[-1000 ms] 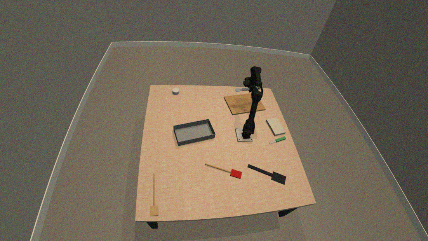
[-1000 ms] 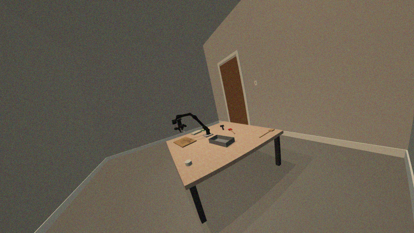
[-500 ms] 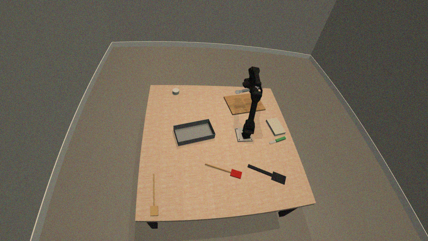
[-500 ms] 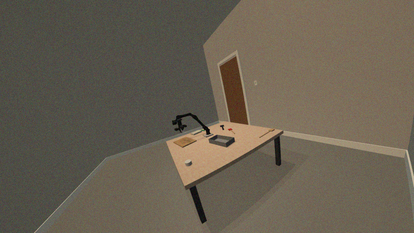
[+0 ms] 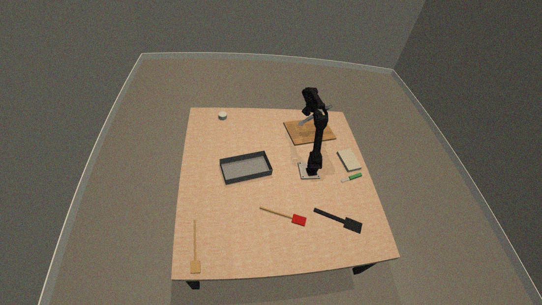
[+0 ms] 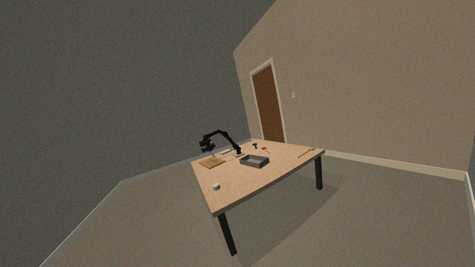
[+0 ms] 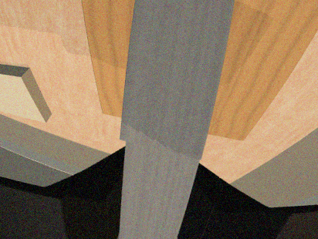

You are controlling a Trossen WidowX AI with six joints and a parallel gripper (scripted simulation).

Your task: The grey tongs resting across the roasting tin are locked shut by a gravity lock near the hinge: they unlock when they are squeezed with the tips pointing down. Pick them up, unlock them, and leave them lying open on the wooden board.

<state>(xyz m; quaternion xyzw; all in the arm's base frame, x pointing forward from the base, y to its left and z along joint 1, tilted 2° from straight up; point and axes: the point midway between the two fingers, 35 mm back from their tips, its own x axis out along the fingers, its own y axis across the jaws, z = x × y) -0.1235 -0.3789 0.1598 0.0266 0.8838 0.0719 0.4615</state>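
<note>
My gripper tip is 15 cm above the wooden board, 2 cm short of it and 1 cm to the left of it. Also, from my gripper tip: white cup 67 cm ahead, 23 cm to the right, 14 cm below; pale block 31 cm to the left, 18 cm behind, 14 cm below; grey roasting tin 57 cm ahead, 29 cm to the left, 12 cm below.
</note>
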